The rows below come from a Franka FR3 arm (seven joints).
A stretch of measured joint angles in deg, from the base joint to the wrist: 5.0, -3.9, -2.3, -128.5, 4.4, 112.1, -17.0; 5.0, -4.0, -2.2, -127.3, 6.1, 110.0, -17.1; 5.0, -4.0, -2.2, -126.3, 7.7, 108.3, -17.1; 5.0, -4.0, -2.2, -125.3, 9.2, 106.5, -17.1; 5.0, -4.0, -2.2, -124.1, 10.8, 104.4, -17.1; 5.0, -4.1, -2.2, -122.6, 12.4, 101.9, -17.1; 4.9, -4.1, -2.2, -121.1, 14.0, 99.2, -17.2; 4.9, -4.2, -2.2, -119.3, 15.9, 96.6, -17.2; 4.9, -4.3, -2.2, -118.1, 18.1, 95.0, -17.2; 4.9, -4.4, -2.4, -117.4, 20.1, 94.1, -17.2; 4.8, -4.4, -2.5, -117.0, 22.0, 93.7, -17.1; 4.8, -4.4, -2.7, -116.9, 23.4, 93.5, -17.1; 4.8, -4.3, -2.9, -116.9, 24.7, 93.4, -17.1
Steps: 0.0, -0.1, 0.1, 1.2, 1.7, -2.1, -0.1; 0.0, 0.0, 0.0, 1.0, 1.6, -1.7, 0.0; 0.0, 0.0, 0.0, 1.0, 1.5, -1.8, 0.0; 0.0, 0.0, 0.0, 1.2, 1.6, -2.1, 0.0; 0.0, -0.1, 0.0, 1.5, 1.6, -2.5, 0.0; -0.1, 0.0, 0.0, 1.5, 1.6, -2.7, -0.1; 0.0, -0.1, 0.0, 1.8, 1.9, -2.6, 0.0; 0.0, -0.1, 0.0, 1.2, 2.2, -1.6, 0.0; 0.0, -0.1, -0.2, 0.7, 2.0, -0.9, 0.0; -0.1, 0.0, -0.1, 0.4, 1.9, -0.4, 0.1; 0.0, 0.0, -0.2, 0.1, 1.4, -0.2, 0.0; 0.0, 0.1, -0.2, 0.0, 1.3, -0.1, 0.0
